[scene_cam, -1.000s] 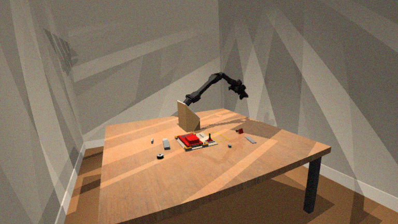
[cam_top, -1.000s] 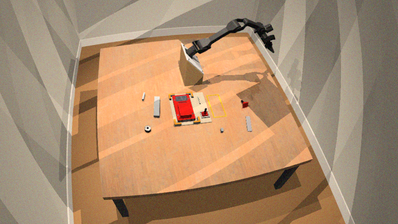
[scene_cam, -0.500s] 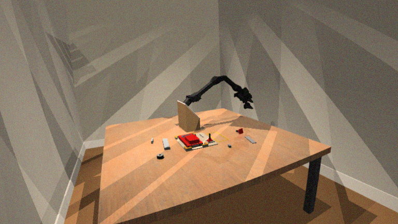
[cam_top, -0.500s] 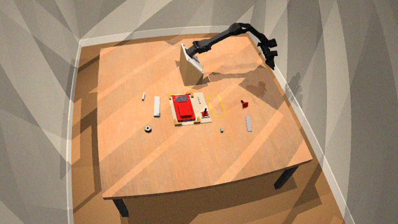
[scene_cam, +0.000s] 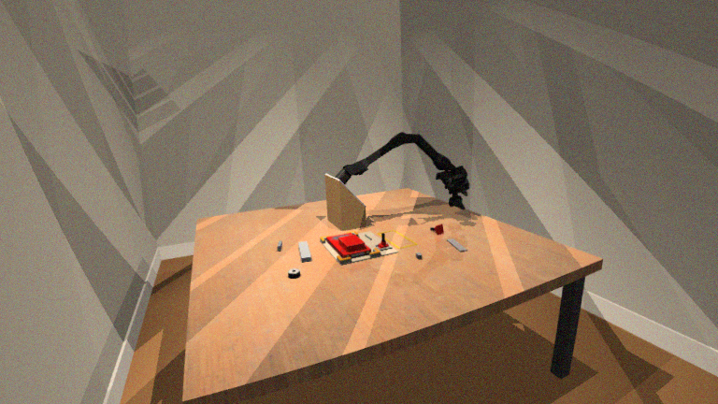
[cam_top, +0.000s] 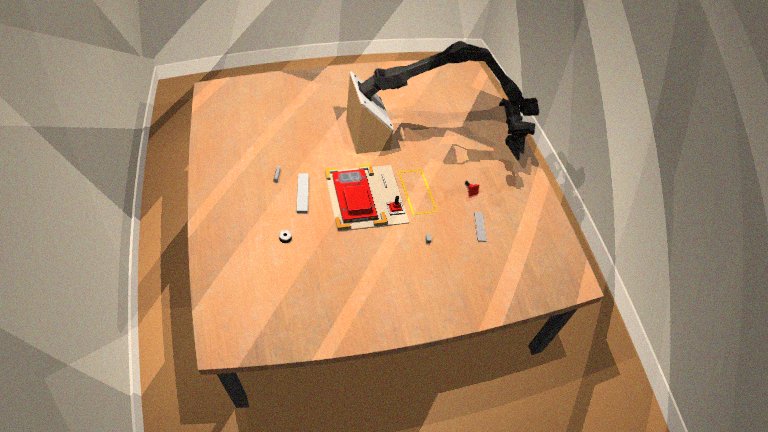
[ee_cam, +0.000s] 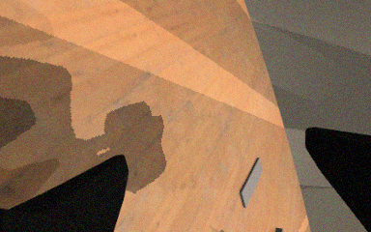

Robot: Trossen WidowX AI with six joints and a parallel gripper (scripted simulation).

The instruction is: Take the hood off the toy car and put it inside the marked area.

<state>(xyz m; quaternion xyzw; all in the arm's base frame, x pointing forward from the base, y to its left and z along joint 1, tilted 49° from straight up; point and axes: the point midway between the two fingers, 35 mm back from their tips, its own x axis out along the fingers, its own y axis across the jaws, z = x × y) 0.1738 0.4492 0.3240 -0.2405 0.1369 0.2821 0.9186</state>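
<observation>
The red hood lies 590 mm to the right of my gripper tip, 130 mm ahead of it and 50 mm below it. Also, from my gripper tip: wheel (820 mm to the right, 240 mm ahead, 80 mm below).
</observation>
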